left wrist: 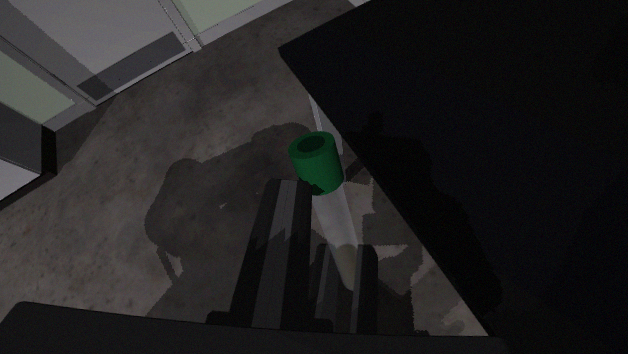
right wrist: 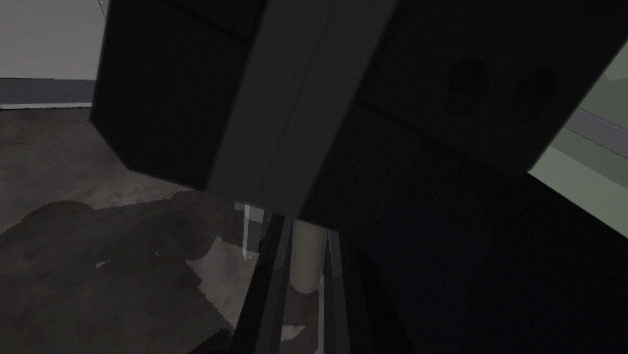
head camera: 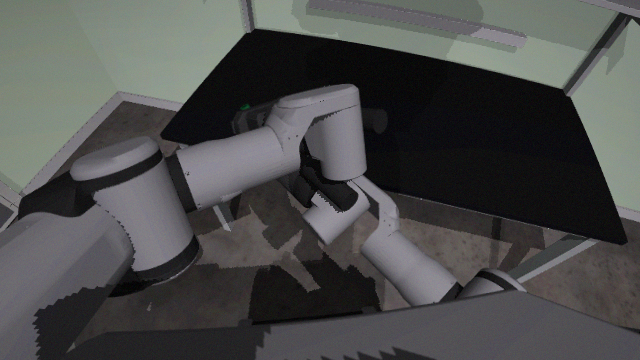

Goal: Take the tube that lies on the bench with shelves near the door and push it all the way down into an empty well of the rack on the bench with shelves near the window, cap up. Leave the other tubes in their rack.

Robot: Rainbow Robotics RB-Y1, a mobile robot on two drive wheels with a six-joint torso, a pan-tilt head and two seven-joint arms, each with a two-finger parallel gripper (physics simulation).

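Frame: origin at the robot's base, x ahead, y left, z up, level; centimetres.
Seen in the pictures: left gripper, fingertip midpoint: (left wrist: 289, 196) (right wrist: 285, 71) (head camera: 245, 117); right gripper, fingertip midpoint: (left wrist: 348, 248) (right wrist: 310, 222).
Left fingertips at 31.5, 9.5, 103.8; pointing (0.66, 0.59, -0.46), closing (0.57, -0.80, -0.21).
A point is followed by its place in that frame, as x, y, z.
The tube (left wrist: 334, 220) @(32.1, 7.8, 102.1) (right wrist: 307, 255) @(30.5, 6.1, 97.8) has a green cap and a pale filling in its rounded bottom. In the head view its green cap (head camera: 244, 107) @(32.7, 9.6, 105.3) shows past the left arm. My right gripper (left wrist: 348, 248) @(31.8, 7.0, 98.0) is shut on the tube's lower part, cap end sticking out beyond the fingers. My left gripper (left wrist: 289, 196) @(31.5, 9.5, 103.8) is shut and empty, its fingertips close beside the cap in the left wrist view; whether they touch is unclear. In the right wrist view the left gripper's dark fingers hide the cap and upper tube. The rack does not show.
A black bench top (head camera: 450, 135) @(48.5, -52.8, 76.2) (left wrist: 475, 125) @(61.3, 4.3, 76.2) lies beside and beyond the grippers, its corner and edge near the tube in the left wrist view. A bench leg (left wrist: 325, 122) @(59.5, 36.9, 52.8) (right wrist: 253, 232) @(60.4, 36.5, 24.2) stands below it. The left arm (head camera: 235, 165) @(6.0, 6.6, 119.9) covers much of the grippers in the head view.
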